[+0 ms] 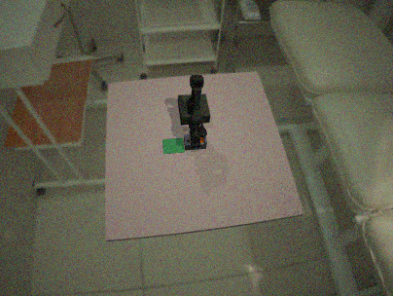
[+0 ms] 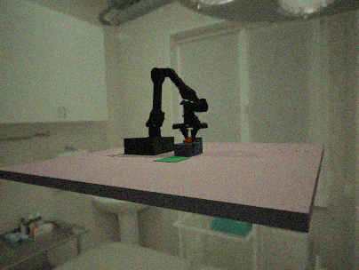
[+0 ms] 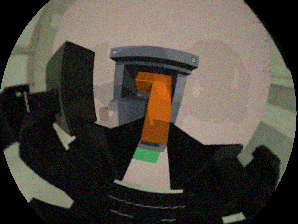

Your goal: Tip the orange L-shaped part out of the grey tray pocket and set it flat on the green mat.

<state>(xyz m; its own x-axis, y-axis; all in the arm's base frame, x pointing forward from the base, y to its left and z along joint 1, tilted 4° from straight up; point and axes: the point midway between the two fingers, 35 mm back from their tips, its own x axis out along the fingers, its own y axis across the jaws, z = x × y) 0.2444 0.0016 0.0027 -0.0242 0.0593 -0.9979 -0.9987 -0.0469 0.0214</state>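
Right now my gripper tip is 15 cm to the left of the green mat, 8 cm above it and 1 cm past it. From my gripper tip the other things lie so: orange L-shaped part 3 cm to the left, 3 cm below, 2 cm behind.
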